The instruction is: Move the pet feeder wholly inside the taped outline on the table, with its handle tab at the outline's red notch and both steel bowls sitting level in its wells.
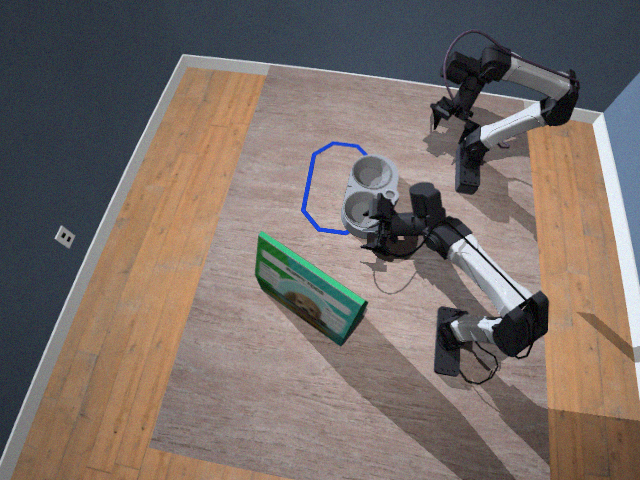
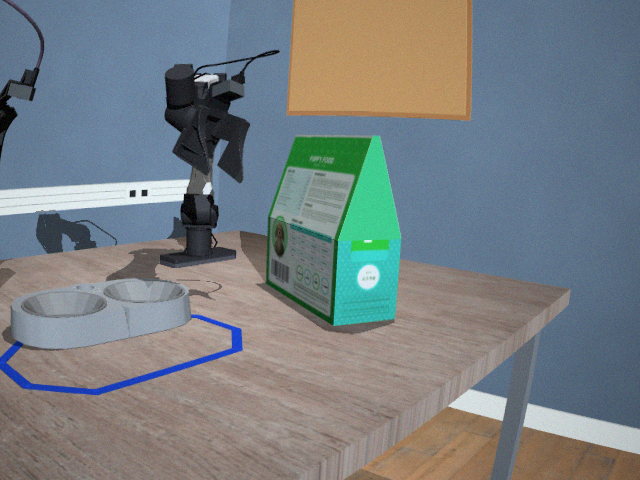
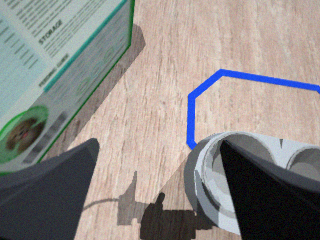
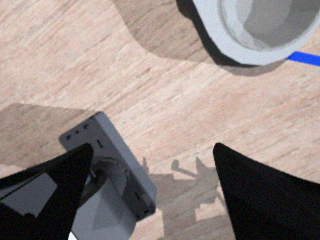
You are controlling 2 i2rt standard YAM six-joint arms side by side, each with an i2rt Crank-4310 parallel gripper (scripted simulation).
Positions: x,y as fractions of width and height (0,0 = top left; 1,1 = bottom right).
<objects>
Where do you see a steel bowl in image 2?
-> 0.09,0.63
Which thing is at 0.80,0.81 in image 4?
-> The right gripper.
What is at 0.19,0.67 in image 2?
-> A grey pet feeder.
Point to a grey pet feeder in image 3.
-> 0.63,0.85
</objects>
